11 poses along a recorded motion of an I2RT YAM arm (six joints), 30 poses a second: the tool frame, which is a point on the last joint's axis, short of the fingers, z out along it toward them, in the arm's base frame.
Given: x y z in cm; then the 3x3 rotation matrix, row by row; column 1 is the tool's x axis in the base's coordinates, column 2 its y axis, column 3 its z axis. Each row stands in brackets.
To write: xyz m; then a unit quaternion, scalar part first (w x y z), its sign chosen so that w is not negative. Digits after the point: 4 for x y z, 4 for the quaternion.
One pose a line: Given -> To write
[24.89, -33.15, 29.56], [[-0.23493, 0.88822, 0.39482], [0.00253, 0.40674, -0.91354], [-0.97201, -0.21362, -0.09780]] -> 0.2489, -0.3315, 0.2956, 0.5182, 0.3377, 0.6594, -0.4273
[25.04, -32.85, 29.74], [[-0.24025, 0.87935, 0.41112], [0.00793, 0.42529, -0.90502], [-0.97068, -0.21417, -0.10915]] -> 0.2504, -0.3285, 0.2974, 0.5186, 0.3330, 0.6661, -0.4201
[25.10, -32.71, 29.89], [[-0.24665, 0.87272, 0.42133], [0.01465, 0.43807, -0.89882], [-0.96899, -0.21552, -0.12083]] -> 0.2510, -0.3271, 0.2989, 0.5173, 0.3302, 0.6719, -0.4147
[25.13, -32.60, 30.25], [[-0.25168, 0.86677, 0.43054], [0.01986, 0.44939, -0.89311], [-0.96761, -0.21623, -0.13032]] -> 0.2513, -0.3260, 0.3025, 0.5166, 0.3276, 0.6766, -0.4099
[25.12, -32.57, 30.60], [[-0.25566, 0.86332, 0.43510], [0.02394, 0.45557, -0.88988], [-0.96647, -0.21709, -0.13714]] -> 0.2512, -0.3257, 0.3060, 0.5155, 0.3263, 0.6798, -0.4071
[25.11, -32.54, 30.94], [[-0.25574, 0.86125, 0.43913], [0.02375, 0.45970, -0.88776], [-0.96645, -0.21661, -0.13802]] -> 0.2511, -0.3254, 0.3094, 0.5162, 0.3250, 0.6807, -0.4056
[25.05, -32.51, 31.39], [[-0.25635, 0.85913, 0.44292], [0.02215, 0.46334, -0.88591], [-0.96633, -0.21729, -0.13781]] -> 0.2505, -0.3251, 0.3139, 0.5170, 0.3233, 0.6814, -0.4047
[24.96, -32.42, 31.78], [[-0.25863, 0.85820, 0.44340], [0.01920, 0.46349, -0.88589], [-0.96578, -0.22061, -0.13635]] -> 0.2496, -0.3242, 0.3178, 0.5168, 0.3218, 0.6816, -0.4058
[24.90, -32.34, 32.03], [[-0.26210, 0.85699, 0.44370], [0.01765, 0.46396, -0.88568], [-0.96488, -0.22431, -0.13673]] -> 0.2490, -0.3234, 0.3203, 0.5160, 0.3204, 0.6824, -0.4066
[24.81, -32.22, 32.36], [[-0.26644, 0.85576, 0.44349], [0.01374, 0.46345, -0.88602], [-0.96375, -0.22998, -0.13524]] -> 0.2481, -0.3222, 0.3236, 0.5152, 0.3183, 0.6828, -0.4086
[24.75, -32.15, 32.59], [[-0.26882, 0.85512, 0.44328], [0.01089, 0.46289, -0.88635], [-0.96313, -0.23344, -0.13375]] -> 0.2475, -0.3215, 0.3259, 0.5149, 0.3170, 0.6829, -0.4099
